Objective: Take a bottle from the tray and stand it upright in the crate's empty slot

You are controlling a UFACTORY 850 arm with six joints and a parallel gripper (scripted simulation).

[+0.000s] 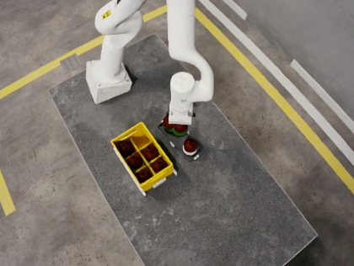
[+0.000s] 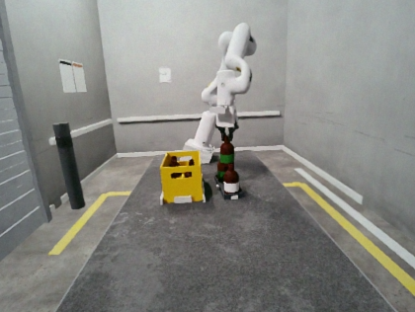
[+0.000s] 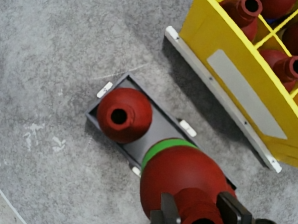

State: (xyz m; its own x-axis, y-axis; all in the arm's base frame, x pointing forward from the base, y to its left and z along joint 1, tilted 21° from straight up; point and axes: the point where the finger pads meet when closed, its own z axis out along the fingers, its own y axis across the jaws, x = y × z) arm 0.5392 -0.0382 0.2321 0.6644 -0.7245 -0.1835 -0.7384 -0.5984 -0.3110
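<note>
The glass bottle is 70 mm below my hand. The rest, counted from my hand: dark tray 260 mm below; then yellow crate 230 mm to the right, 190 mm below, 30 mm behind.
</note>
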